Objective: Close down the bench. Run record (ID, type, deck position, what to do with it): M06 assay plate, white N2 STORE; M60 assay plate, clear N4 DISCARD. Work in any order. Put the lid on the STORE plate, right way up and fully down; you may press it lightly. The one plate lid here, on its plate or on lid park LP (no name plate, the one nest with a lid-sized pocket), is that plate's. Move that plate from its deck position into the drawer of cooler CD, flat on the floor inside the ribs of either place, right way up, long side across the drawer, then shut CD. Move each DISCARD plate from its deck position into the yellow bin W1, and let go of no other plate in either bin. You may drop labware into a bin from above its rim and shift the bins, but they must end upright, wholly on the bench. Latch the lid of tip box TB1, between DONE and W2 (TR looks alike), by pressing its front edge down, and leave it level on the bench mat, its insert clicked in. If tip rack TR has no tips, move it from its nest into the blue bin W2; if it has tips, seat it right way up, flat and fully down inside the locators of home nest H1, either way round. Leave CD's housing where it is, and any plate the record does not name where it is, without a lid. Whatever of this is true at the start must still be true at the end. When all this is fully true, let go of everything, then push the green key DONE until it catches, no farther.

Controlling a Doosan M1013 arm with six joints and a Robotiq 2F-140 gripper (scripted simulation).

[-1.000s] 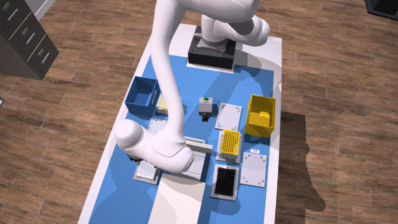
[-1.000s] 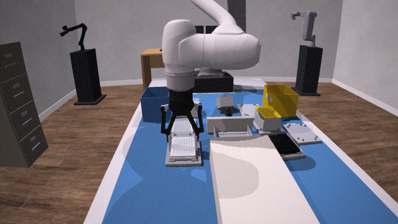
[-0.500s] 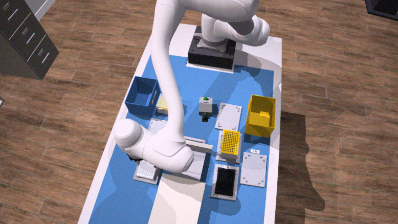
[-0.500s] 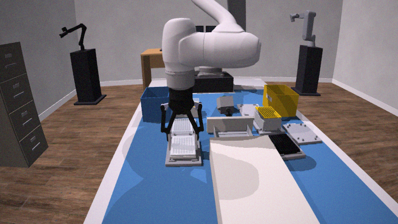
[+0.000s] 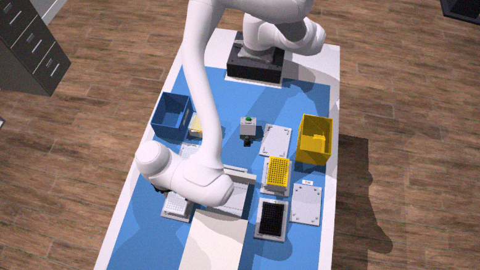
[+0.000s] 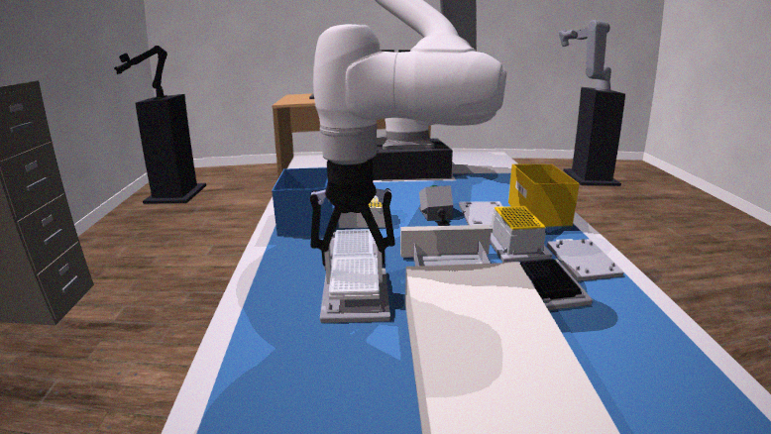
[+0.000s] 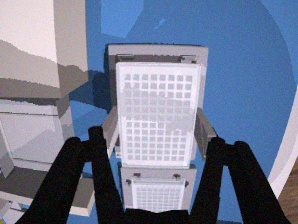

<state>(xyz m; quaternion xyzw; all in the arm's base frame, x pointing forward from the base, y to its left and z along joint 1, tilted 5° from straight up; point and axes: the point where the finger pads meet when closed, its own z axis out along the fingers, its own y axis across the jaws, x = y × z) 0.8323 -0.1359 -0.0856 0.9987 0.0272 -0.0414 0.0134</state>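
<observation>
Now: the nest N2 60 mm below my hand. Also, from my hand: white plate M06: 20 mm below; clear plate lid: 10 mm below; clear assay plate: 180 mm behind, 20 mm to the right, 40 mm below.
</observation>
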